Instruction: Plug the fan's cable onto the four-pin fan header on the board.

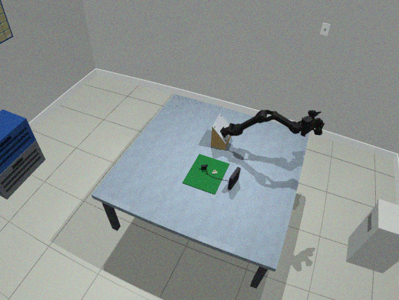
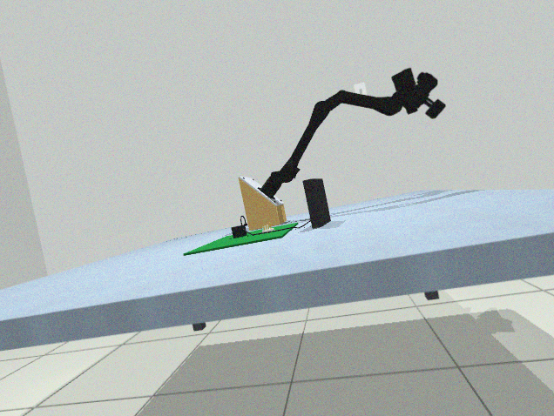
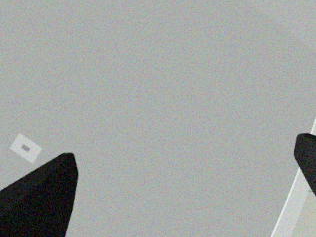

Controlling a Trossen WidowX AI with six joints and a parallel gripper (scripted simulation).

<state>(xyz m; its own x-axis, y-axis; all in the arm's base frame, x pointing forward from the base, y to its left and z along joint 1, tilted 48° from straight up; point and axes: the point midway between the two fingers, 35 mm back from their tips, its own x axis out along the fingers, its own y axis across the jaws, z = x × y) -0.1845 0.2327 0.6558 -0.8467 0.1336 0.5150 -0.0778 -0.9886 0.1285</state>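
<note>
Now: gripper tip 670 mm to the left of the black fan plug, 550 mm short of it and 350 mm above it. Round my gripper tip: black fan (570 mm ahead, 440 mm to the right, 310 mm below); green board (640 mm to the right, 570 mm ahead, 390 mm below); white four-pin header (590 mm to the right, 540 mm ahead, 370 mm below).
</note>
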